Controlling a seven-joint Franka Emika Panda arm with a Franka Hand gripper.
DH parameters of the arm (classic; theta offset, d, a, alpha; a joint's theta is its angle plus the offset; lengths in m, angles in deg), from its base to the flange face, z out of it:
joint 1: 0 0.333 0 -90
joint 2: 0 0 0 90
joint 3: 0 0.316 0.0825 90
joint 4: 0 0 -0.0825 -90
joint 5: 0 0.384 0 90
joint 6: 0 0 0.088 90
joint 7: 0 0.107 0 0
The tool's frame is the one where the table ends.
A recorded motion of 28 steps. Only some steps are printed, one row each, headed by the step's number.
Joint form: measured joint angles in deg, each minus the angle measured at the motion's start. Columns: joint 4, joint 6, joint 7, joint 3, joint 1, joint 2, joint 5.
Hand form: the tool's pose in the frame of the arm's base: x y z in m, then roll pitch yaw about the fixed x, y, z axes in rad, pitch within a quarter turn. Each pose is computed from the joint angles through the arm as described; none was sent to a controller.
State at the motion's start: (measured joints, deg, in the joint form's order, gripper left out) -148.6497 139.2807 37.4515 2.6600 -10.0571 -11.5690 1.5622
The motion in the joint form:
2: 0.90 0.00 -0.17 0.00 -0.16 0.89 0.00
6: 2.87 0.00 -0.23 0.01 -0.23 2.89 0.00
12: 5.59 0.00 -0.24 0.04 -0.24 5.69 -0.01
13: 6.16 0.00 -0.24 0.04 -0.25 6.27 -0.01
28: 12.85 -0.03 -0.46 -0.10 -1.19 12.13 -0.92
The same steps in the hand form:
2: 0.4327 -0.0577 0.3302 -3.1104 -0.0245 -0.8039
6: 0.4437 -0.0595 0.3290 -3.1095 -0.0232 -0.8037
12: 0.4590 -0.0613 0.3264 -3.1087 -0.0208 -0.8028
13: 0.4622 -0.0618 0.3259 -3.1085 -0.0204 -0.8029
28: 0.4978 -0.0760 0.3248 -3.1047 -0.0353 -0.8062

